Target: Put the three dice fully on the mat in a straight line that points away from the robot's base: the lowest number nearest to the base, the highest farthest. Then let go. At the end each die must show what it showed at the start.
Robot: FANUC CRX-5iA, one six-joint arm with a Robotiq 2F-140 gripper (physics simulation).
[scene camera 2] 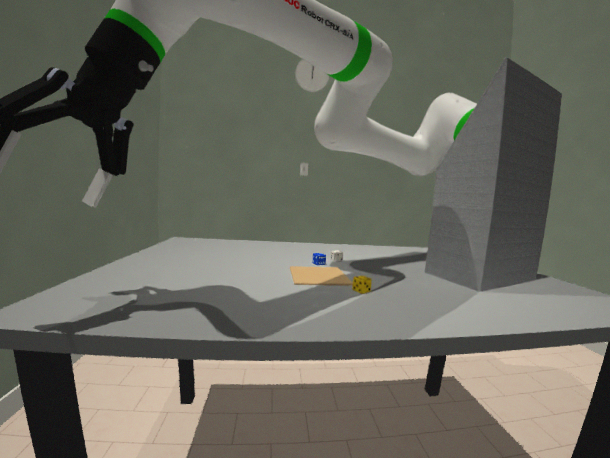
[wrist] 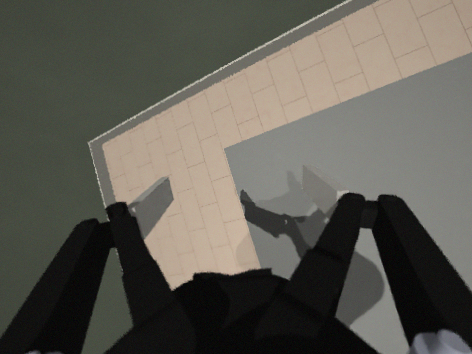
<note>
I see my gripper and a tan mat.
My gripper also shows in the wrist view.
</note>
